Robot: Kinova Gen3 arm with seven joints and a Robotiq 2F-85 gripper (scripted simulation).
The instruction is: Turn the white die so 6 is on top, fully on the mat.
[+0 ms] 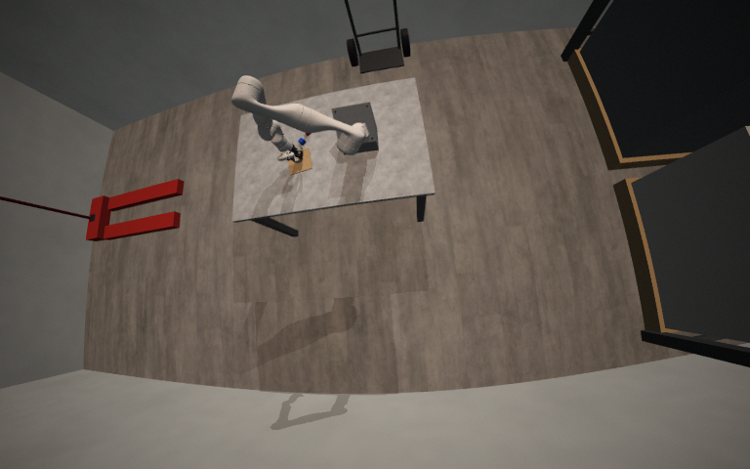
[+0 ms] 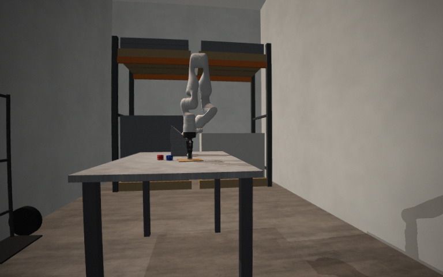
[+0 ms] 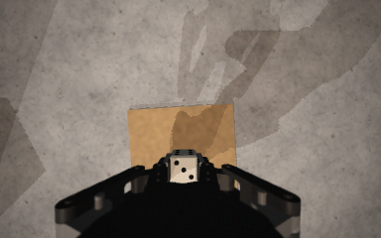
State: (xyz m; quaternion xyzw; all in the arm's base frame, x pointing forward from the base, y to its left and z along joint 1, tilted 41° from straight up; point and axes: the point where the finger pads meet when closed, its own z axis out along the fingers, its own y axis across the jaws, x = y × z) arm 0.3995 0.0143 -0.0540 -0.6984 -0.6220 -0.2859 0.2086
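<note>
Now: hand 1 cm above the white die. From my hand the other things lie so: tan mat 3 cm below; red die 8 cm behind, 17 cm to the right, 1 cm below; blue die 4 cm behind, 12 cm to the right, 1 cm below.
</note>
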